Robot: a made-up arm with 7 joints.
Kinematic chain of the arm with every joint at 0, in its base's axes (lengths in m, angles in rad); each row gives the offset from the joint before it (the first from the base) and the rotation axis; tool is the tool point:
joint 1: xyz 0 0 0.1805 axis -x
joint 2: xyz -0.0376 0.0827 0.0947 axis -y
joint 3: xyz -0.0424 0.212 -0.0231 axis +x
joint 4: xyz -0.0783 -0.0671 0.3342 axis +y
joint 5: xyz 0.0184 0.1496 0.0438 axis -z
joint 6: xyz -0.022 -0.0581 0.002 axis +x
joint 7: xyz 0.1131 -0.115 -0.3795 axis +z
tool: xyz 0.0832 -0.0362 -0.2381
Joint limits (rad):
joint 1: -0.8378..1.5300
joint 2: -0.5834..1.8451
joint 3: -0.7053..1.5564
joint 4: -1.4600..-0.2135
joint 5: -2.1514..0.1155
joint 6: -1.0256..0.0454
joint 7: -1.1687..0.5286
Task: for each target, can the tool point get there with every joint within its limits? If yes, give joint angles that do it. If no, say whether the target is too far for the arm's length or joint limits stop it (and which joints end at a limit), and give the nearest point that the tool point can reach.
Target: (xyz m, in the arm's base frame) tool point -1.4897 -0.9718 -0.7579
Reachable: no: too far | nearest point -0.9794 -0.0898 -0.4645 | short by 1.060 m
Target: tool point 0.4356 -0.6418 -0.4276
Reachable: no: joint limits stop it (at a limit: joint 1, joint 2, joint 3, joint 6) | nearest point 0.2837 -0.5129 -0.2247 | short by 0.284 m
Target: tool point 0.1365 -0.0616 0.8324
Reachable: yes | joints -0.2594 1.0828 1.3298 -0.3354 -1.3189 -0.6304 -0.5296
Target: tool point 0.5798 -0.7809 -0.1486
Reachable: no: joint limits stop it (at a limit: joint 1, joint 2, joint 6) | nearest point 0.4065 -0.6268 -0.0098 | short by 0.270 m
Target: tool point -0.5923 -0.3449 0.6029
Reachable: yes | joints -0.6504 1.4950 0.1625 -1.3140 -0.6633 -0.4551 -0.4007
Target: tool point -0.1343 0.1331 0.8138
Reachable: yes | joints 0.0317 1.2933 -0.1558 -0.3507 -0.7430 -0.7897 0.3948
